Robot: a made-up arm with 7 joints.
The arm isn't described. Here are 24 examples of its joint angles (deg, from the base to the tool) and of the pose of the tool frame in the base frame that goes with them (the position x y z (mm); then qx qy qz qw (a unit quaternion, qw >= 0)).
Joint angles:
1: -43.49 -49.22 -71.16 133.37 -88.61 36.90 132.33
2: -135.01 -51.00 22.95 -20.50 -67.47 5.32 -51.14
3: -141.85 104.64 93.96 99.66 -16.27 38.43 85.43
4: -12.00 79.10 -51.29 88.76 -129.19 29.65 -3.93
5: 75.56 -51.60 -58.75 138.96 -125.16 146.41 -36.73
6: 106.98 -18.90 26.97 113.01 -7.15 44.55 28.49
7: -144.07 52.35 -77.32 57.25 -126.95 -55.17 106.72
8: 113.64 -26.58 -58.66 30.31 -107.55 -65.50 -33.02
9: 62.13 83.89 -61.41 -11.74 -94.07 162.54 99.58
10: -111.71 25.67 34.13 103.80 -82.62 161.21 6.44
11: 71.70 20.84 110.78 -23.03 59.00 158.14 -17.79
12: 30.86 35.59 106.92 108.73 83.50 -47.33 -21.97
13: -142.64 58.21 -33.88 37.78 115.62 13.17 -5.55
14: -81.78 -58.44 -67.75 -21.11 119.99 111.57 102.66
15: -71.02 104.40 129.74 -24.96 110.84 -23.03 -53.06
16: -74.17 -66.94 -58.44 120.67 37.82 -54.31 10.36
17: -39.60 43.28 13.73 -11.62 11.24 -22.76 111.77
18: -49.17 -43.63 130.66 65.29 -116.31 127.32 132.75
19: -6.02 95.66 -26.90 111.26 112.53 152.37 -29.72
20: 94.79 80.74 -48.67 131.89 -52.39 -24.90 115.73
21: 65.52 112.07 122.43 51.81 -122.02 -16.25 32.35
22: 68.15 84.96 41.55 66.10 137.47 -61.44 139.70
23: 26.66 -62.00 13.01 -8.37 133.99 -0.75 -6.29
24: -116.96 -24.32 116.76 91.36 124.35 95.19 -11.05
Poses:
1: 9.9 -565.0 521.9 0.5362 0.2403 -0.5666 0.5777
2: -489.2 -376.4 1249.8 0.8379 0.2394 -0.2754 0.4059
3: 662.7 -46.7 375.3 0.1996 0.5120 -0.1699 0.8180
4: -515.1 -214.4 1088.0 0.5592 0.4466 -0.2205 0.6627
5: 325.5 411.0 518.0 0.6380 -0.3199 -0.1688 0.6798
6: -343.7 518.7 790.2 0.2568 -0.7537 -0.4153 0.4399
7: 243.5 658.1 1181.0 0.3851 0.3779 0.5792 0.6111
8: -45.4 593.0 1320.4 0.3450 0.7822 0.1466 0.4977
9: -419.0 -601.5 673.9 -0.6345 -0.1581 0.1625 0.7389
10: 199.2 -84.1 1134.3 -0.3653 0.8556 0.1925 0.3122
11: -25.9 -254.3 1289.1 -0.7207 0.4626 -0.3572 0.3728
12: -489.3 134.4 643.7 0.0819 -0.6029 0.2779 0.7433
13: 282.8 463.0 1316.4 -0.1837 0.5573 0.2513 0.7697
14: 70.1 -773.8 927.9 -0.2407 -0.6291 0.6430 0.3645
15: -478.3 801.2 267.2 0.3565 -0.1806 -0.0069 0.9166
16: -225.1 -370.9 376.3 -0.6358 0.7229 -0.1112 0.2467
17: -507.2 399.8 1270.4 0.0990 -0.3339 0.8256 0.4440
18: 254.3 -122.5 1270.6 0.1795 0.1990 -0.9294 0.2537
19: -365.2 -42.9 828.7 0.1103 -0.7681 0.3746 0.5076
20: 386.8 -122.8 865.3 0.7435 0.3760 0.4290 0.3490
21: -485.8 -517.6 -29.7 -0.4161 -0.5647 0.5511 0.4520
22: -612.4 -443.1 809.4 0.0731 -0.9018 -0.4112 0.1115
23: 757.4 511.0 991.1 0.0529 0.2180 -0.7146 0.6626
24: 279.8 -101.5 1010.6 0.4228 -0.5463 0.6737 0.2626
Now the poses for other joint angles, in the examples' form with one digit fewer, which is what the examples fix.
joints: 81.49 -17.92 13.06 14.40 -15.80 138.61 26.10
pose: 65 362 1306 -0.308 -0.609 0.731 0.025
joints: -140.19 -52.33 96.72 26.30 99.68 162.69 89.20
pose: -291 -479 1070 0.529 0.787 0.137 0.287
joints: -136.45 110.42 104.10 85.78 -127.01 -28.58 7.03
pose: 677 74 136 -0.281 0.254 -0.897 0.228
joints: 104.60 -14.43 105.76 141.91 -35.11 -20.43 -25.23
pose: -288 -65 725 0.851 -0.239 0.468 0.018
